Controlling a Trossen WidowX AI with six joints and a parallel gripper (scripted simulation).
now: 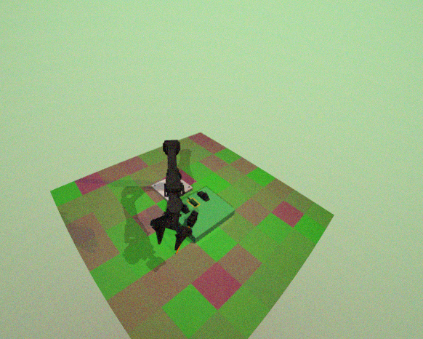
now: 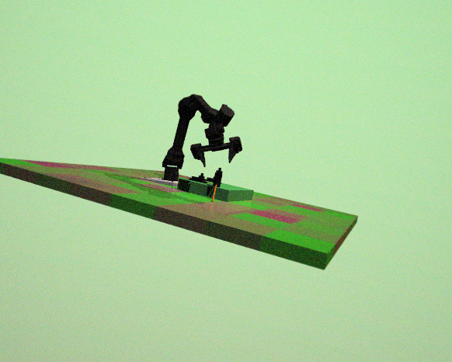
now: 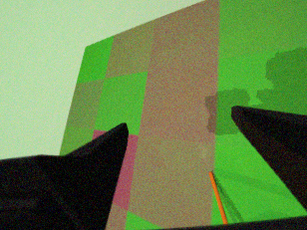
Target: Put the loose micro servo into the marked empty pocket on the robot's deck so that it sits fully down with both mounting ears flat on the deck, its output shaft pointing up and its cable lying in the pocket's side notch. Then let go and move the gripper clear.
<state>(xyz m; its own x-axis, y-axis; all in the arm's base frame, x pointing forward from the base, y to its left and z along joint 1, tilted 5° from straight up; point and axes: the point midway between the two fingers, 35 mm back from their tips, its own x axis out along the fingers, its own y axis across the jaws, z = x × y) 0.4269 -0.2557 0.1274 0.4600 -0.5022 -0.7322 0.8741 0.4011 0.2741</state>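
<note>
Right now my gripper tip is 130 mm past the green deck, 310 mm to the right of it and 120 mm above it.
</note>
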